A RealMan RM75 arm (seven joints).
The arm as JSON. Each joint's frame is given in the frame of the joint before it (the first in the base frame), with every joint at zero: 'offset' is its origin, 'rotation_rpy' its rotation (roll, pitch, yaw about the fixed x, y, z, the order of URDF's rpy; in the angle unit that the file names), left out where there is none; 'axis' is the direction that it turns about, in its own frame. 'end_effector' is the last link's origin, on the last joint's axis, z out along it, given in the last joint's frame.
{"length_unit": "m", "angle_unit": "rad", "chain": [
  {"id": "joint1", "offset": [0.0, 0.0, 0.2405], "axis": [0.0, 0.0, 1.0]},
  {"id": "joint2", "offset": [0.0, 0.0, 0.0], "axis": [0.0, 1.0, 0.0]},
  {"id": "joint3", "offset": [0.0, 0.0, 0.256], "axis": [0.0, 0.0, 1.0]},
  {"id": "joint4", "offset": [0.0, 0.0, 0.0], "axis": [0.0, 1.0, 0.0]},
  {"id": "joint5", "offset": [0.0, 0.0, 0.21], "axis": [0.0, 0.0, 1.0]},
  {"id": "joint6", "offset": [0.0, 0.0, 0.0], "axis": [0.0, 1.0, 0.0]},
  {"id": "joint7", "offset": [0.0, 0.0, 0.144], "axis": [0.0, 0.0, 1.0]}
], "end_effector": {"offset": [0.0, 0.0, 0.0]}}
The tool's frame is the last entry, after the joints.
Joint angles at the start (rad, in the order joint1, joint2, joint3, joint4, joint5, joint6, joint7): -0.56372 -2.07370 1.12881 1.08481 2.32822 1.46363 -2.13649
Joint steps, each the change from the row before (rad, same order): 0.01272 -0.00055 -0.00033 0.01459 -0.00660 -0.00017 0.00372; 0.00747 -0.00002 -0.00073 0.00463 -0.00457 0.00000 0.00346; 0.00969 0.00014 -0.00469 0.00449 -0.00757 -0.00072 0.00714; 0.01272 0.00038 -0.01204 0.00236 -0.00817 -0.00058 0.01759; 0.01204 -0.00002 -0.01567 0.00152 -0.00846 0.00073 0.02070; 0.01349 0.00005 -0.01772 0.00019 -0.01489 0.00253 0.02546; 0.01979 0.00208 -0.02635 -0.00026 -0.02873 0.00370 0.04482; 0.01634 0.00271 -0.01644 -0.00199 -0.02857 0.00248 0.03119; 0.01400 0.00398 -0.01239 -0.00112 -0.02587 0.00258 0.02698; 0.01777 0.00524 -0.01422 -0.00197 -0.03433 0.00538 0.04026; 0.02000 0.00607 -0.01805 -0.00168 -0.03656 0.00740 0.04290
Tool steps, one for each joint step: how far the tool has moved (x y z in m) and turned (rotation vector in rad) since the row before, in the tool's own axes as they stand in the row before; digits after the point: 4 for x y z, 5 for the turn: -0.0016 0.0001 -0.0020 0.00442 0.00933 0.00096; -0.0017 0.0000 -0.0008 0.00055 0.00453 -0.00138; -0.0022 -0.0005 -0.0014 0.00125 0.00943 -0.00281; -0.0039 -0.0016 -0.0023 0.00308 0.01302 -0.00158; -0.0039 -0.0017 -0.0026 0.00291 0.01493 -0.00075; -0.0041 -0.0013 -0.0029 -0.00072 0.02012 -0.00019; -0.0053 -0.0021 -0.0052 -0.00051 0.03517 0.00680; -0.0040 -0.0010 -0.0039 -0.00252 0.02958 0.00196; -0.0031 -0.0010 -0.0040 -0.00089 0.02510 0.00411; -0.0038 -0.0007 -0.0051 -0.00270 0.03166 0.01221; -0.0043 -0.0010 -0.0066 0.00044 0.03508 0.01192
